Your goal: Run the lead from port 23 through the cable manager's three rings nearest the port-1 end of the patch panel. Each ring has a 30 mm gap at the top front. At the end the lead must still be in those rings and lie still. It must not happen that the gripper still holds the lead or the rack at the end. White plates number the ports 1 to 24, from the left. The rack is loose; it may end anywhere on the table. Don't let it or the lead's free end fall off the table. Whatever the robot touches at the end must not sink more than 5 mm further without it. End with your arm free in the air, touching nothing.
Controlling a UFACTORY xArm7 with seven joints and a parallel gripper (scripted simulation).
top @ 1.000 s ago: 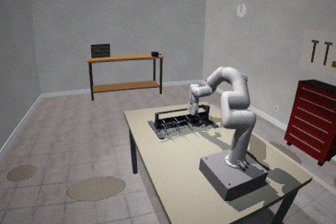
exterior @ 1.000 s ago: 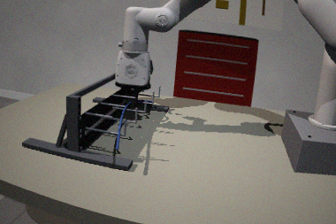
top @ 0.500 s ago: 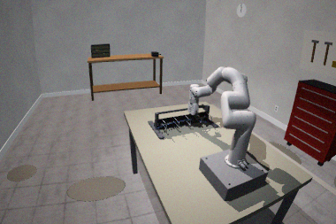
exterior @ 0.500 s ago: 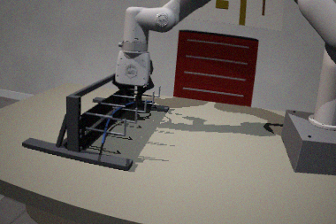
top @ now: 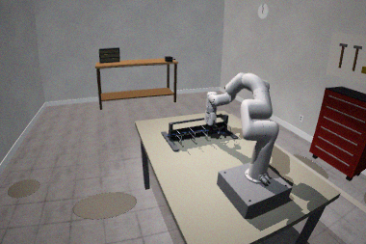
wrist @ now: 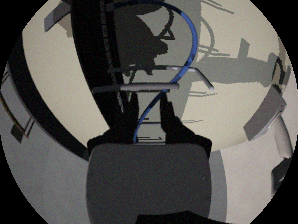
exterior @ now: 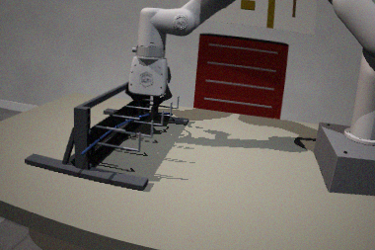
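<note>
Now: hand 60 mm short of the rack, 50 mm to the right of it and 10 mm above it.
</note>
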